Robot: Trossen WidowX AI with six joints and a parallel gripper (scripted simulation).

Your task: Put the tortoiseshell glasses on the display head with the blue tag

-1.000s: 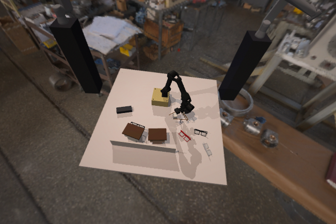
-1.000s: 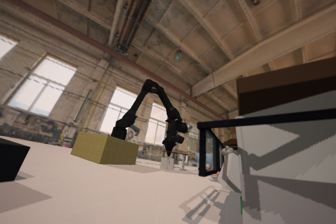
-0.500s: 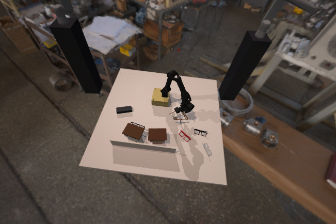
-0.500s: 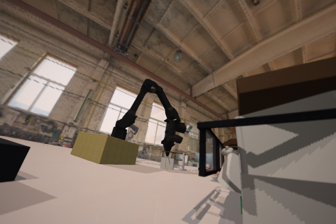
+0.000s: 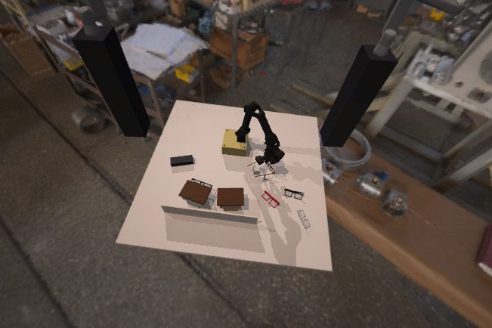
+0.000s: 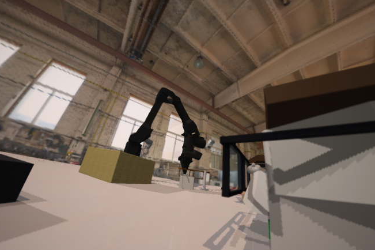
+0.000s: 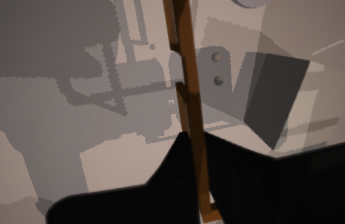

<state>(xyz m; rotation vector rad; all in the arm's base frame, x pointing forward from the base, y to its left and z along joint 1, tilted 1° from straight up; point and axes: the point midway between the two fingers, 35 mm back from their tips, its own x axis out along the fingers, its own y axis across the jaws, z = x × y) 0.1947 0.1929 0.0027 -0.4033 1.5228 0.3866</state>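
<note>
Right now the white block is 8 cm to the right of my gripper tip, 4 cm ahead of it and 3 cm below it. Also, from my gripper tip: stand: 11 cm ahead, 4 cm below, 2 cm to the right; then black box: 63 cm to the right, 4 cm below, 2 cm behind; then low white rail: 41 cm ahead, 38 cm to the right.
</note>
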